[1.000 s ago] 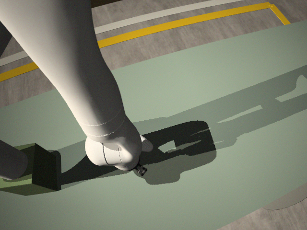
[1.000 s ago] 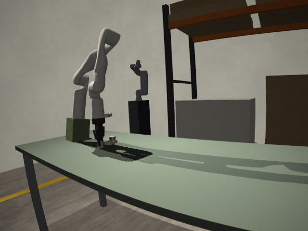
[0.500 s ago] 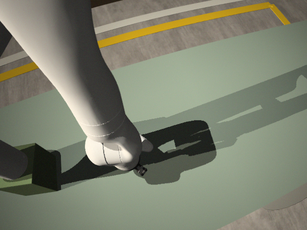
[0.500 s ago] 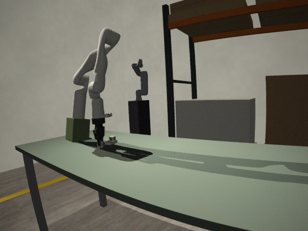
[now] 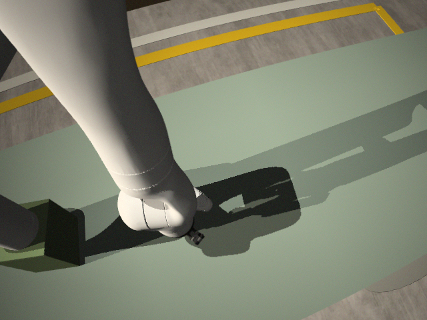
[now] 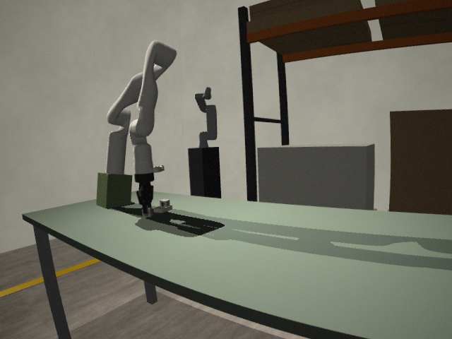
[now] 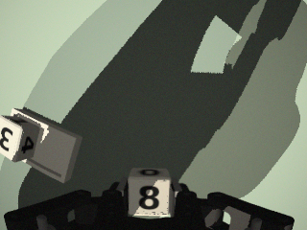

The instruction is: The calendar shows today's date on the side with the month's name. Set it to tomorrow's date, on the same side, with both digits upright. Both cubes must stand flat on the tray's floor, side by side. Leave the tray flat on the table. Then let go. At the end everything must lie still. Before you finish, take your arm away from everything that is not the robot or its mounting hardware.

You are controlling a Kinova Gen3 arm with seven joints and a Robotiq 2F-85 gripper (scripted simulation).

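Now: hand 10 mm above the white cube. Round my hand: white tray 50 mm behind, 100 mm to the left, 20 mm below.
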